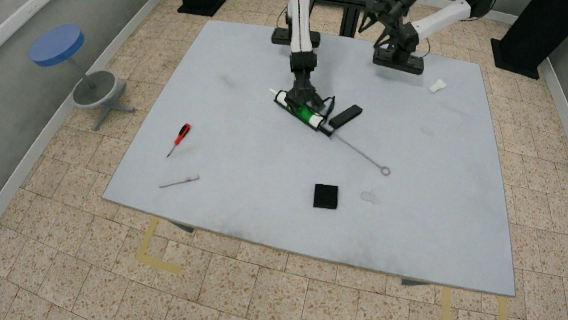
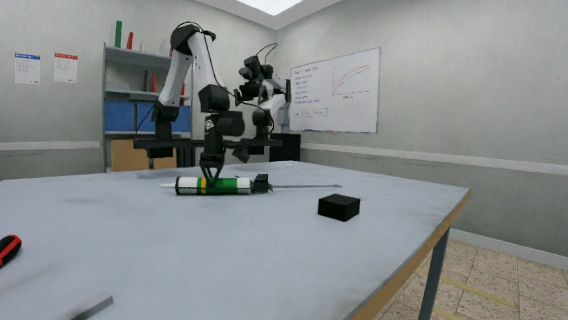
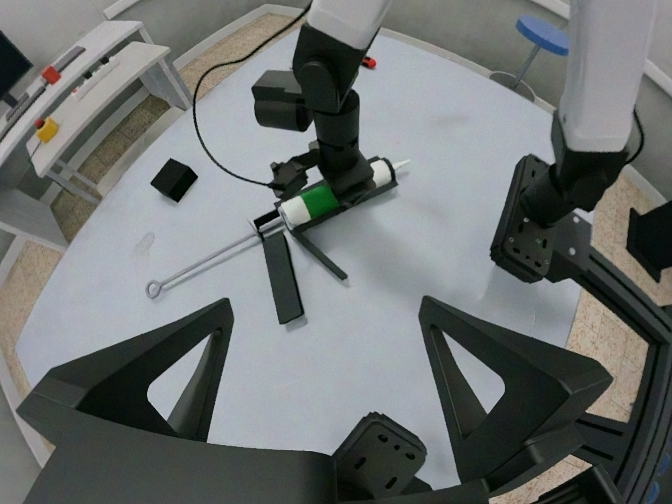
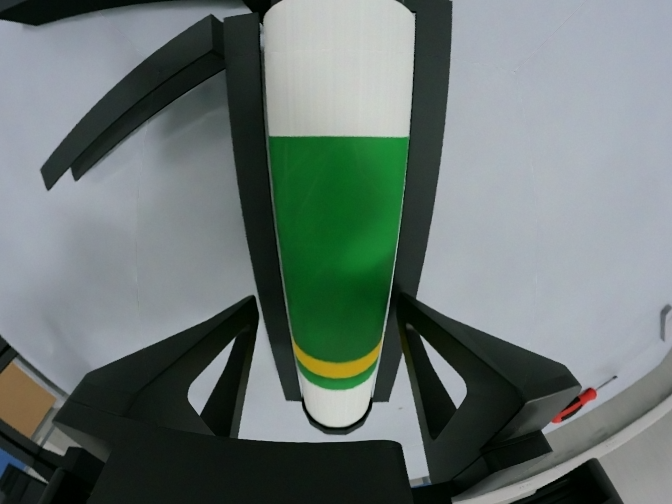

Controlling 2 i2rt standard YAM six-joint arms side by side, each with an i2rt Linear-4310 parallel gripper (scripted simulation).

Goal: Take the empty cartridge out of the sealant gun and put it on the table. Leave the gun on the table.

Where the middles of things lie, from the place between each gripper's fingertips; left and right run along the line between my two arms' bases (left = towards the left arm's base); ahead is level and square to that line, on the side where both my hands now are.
Now: the black sealant gun [image 3: 285, 291] 16 cm to the left of my right hand [image 2: 212, 184], 4 cm ahead of it and 2 cm below it. The rest, counted from my right hand: black block [image 2: 335, 206] 33 cm ahead, 19 cm to the left, 2 cm below.
The black sealant gun is 18 cm ahead of my left hand, 3 cm to the right of it and 28 cm below it. From my left hand the other things lie so: black block: 48 cm ahead, 1 cm to the left, 28 cm below.
